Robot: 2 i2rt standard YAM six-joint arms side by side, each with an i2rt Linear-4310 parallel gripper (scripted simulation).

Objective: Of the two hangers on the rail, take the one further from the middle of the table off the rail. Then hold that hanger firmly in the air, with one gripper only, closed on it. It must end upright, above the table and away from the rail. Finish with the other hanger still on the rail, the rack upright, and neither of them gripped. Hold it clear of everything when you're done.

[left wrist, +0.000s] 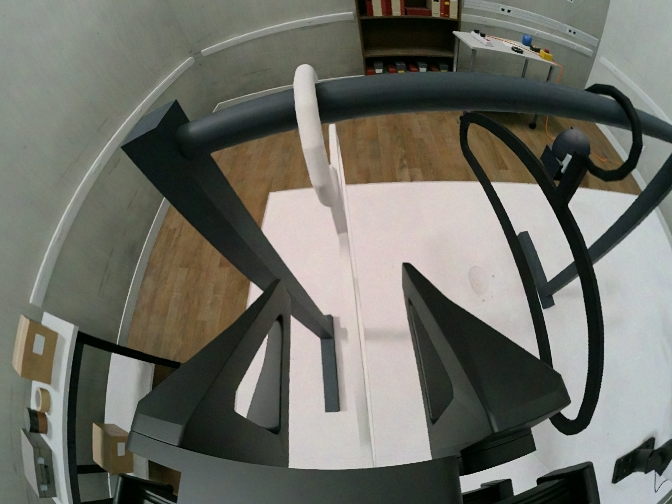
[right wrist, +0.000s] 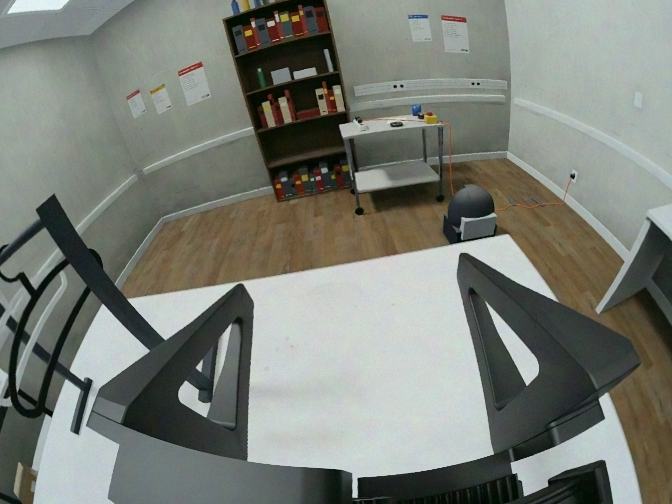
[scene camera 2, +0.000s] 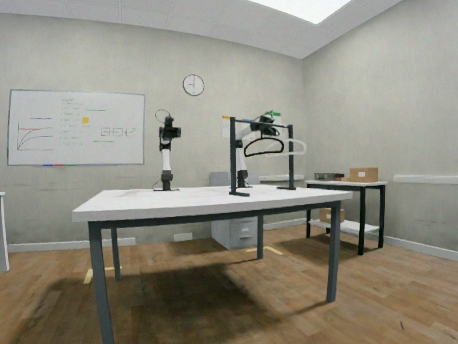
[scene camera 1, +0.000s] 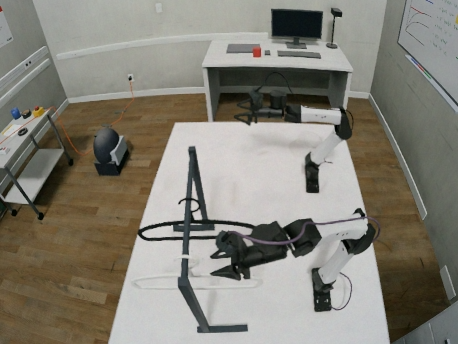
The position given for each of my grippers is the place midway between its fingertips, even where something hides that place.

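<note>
I can see a rack [scene camera 1: 183, 283], and the left wrist view shows the rack too [left wrist: 169, 150]. There is a white hanger [left wrist: 331, 192], and there is a black hanger [left wrist: 559, 197]. Of my grippers, I see my left gripper [left wrist: 342, 281] and my right gripper [right wrist: 349, 280].
</note>
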